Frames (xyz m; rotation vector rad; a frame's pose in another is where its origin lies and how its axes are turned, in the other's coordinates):
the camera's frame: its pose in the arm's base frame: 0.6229 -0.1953 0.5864 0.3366 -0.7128 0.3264
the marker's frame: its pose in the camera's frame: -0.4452 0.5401 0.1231 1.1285 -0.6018 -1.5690
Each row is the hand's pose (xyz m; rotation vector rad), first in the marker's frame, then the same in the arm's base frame.
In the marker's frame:
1: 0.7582 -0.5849 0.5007 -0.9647 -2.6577 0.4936
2: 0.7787 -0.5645 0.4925 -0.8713 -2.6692 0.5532
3: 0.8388 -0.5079 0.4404 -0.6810 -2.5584 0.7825
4: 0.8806 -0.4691 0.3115 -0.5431 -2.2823 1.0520
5: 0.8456 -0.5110 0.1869 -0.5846 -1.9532 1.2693
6: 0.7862 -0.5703 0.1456 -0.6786 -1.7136 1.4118
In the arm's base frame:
1: 0.0753 -0.2914 -0.5081 -1.2298 -1.1957 -2.2041
2: 0.0934 -0.3126 -0.4967 -1.2142 -1.2991 -2.1960
3: 0.1690 -0.3596 -0.4568 -1.0658 -1.5667 -2.0637
4: 0.2967 -0.3473 -0.3983 -0.7945 -1.7914 -1.8084
5: 0.3784 -0.2406 -0.3771 -0.5788 -1.8164 -1.5045
6: 0.3788 -0.1477 -0.3883 -0.4836 -1.7623 -1.2744

